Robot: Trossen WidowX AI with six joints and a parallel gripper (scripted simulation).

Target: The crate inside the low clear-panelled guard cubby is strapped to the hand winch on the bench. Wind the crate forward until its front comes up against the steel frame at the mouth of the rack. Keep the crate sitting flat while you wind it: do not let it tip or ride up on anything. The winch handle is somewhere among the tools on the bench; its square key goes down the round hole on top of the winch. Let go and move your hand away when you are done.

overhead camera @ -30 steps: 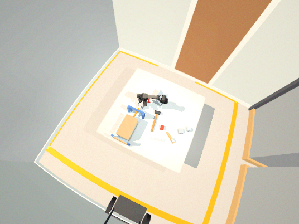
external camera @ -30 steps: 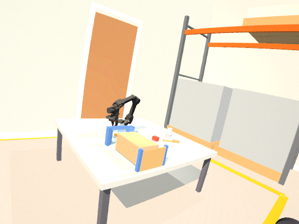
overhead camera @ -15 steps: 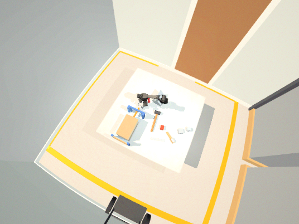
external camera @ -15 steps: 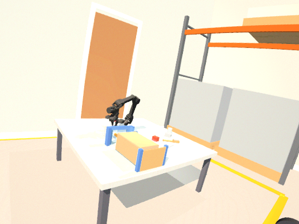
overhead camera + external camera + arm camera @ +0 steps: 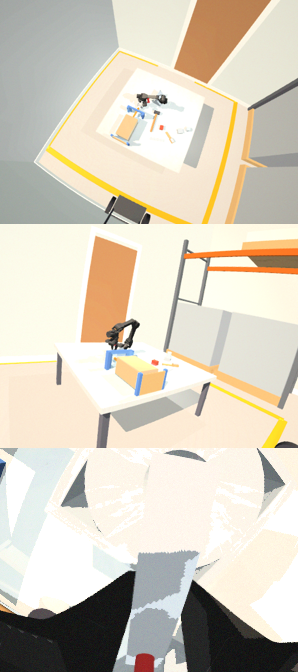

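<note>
Now: gripper tip 1 cm past the winch handle, 1 cm to the right of it and 2 cm below it. The rest, counted from my gripper tip: winch 5 cm to the right, 6 cm below; then red grip 2 cm behind, 5 cm to the left, 5 cm above; then cubby 42 cm ahead, 8 cm to the right, 1 cm below.
</note>
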